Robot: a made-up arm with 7 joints. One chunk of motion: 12 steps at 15 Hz.
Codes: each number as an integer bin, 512 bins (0 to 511) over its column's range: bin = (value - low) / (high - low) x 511, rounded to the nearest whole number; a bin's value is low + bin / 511 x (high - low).
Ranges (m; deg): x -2..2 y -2..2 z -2..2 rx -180..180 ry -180..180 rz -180..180
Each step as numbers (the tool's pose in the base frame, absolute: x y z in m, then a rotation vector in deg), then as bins.
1 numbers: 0.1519 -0.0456 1.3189 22.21 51.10 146.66
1 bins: 275 250 424 287 328 464
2 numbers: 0.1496 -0.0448 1.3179 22.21 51.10 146.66
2 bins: 275 250 424 287 328 464
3 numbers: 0.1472 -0.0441 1.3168 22.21 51.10 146.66
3 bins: 274 250 424 287 328 464
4 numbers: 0.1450 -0.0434 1.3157 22.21 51.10 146.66
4 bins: 274 250 424 287 328 464
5 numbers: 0.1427 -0.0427 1.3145 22.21 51.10 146.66
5 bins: 274 250 423 287 328 464
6 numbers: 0.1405 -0.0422 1.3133 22.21 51.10 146.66
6 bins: 273 250 423 287 328 464
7 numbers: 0.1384 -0.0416 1.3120 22.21 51.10 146.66
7 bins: 273 250 423 287 328 464
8 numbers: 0.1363 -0.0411 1.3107 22.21 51.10 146.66
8 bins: 273 250 423 287 328 464
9 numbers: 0.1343 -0.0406 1.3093 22.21 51.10 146.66
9 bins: 273 250 423 287 328 464
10 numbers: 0.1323 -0.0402 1.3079 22.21 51.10 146.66
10 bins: 272 250 423 287 328 464
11 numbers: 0.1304 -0.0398 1.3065 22.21 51.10 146.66
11 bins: 272 250 422 287 328 464
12 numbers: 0.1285 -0.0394 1.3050 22.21 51.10 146.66
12 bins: 272 250 422 287 328 464
